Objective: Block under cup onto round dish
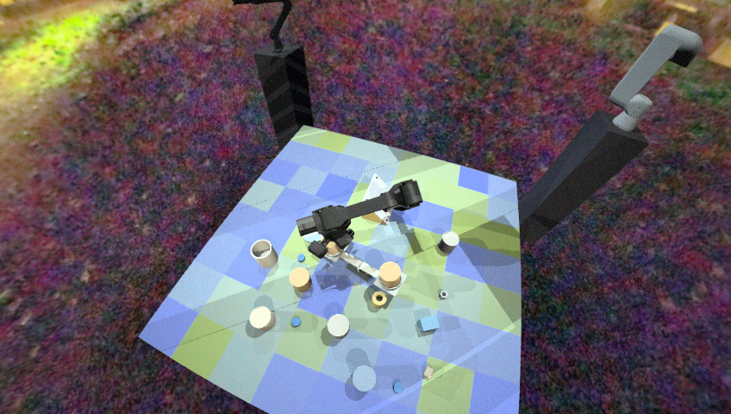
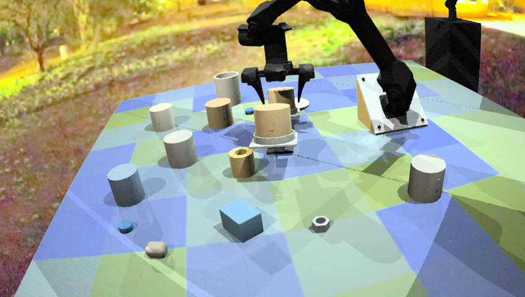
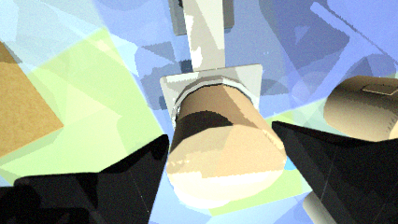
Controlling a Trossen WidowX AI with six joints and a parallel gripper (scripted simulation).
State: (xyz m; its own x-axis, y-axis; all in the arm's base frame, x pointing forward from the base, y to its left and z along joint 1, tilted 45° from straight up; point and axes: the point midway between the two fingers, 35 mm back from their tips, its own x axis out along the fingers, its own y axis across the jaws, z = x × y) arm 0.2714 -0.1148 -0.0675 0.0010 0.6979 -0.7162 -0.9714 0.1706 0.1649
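Right now the round pale-blue dish is 110 mm to the right of my gripper tip, 50 mm below it and 50 mm behind it. Round my gripper tip: balance 130 mm to the left, 40 mm ahead, 30 mm below; then balance beam 130 mm to the left, 30 mm ahead, 10 mm below; then teal block 10 mm below.
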